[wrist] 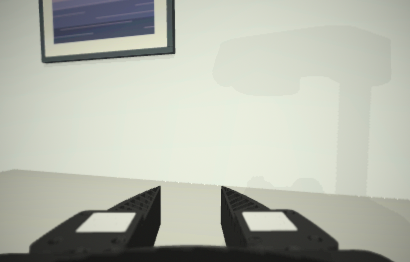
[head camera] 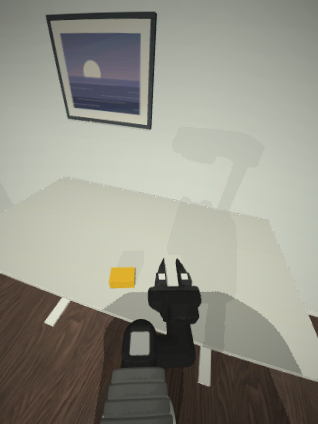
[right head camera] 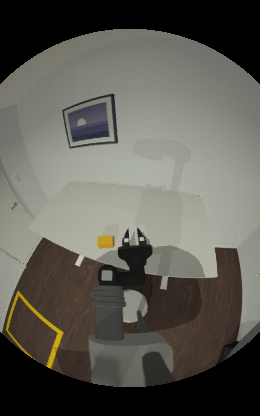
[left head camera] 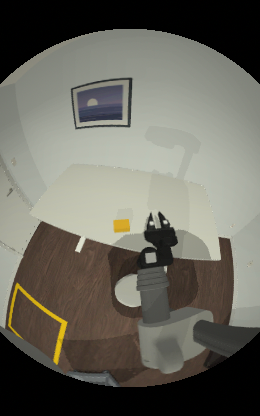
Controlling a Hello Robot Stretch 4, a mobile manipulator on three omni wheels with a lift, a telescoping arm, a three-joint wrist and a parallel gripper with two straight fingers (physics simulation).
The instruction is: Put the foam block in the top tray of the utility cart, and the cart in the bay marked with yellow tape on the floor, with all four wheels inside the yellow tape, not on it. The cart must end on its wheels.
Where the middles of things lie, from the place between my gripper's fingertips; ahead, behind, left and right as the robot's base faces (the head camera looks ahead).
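Scene:
My hand is well below the framed picture [head camera: 105, 63], and it's also far short of the picture and a long way to the right of it.

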